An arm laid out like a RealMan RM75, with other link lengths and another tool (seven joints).
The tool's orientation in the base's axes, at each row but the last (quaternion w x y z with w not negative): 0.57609 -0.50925 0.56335 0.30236; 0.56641 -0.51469 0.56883 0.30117; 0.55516 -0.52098 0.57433 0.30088; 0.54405 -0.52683 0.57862 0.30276
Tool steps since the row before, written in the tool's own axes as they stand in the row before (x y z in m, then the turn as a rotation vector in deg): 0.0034 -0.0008 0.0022 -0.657 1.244 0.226; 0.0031 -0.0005 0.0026 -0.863 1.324 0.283; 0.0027 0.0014 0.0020 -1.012 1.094 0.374; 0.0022 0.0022 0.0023 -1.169 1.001 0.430
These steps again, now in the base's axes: 0.0021 0.0010 -0.0034 -1.190 0.729 0.288; 0.0019 0.0015 -0.0033 -1.280 0.855 0.455; -0.0002 0.0015 -0.0033 -1.060 0.915 0.632; -0.0010 0.0021 -0.0031 -0.978 0.987 0.789
